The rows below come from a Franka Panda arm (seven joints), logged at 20 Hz.
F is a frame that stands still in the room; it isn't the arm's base.
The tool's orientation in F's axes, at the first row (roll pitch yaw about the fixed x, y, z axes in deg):
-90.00 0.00 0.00
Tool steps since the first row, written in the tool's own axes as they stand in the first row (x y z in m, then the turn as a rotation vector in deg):
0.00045 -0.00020 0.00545 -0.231 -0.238 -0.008
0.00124 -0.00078 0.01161 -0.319 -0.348 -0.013
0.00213 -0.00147 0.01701 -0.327 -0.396 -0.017
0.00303 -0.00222 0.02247 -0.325 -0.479 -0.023
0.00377 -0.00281 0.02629 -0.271 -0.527 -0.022
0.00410 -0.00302 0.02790 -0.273 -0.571 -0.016
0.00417 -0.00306 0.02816 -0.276 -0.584 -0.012
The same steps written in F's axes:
0.00045 0.00545 0.00020 -0.231 -0.008 0.238
0.00124 0.01161 0.00078 -0.319 -0.013 0.348
0.00213 0.01701 0.00147 -0.327 -0.017 0.396
0.00303 0.02247 0.00222 -0.325 -0.023 0.479
0.00377 0.02629 0.00281 -0.271 -0.022 0.527
0.00410 0.02790 0.00302 -0.273 -0.016 0.571
0.00417 0.02816 0.00306 -0.276 -0.012 0.584

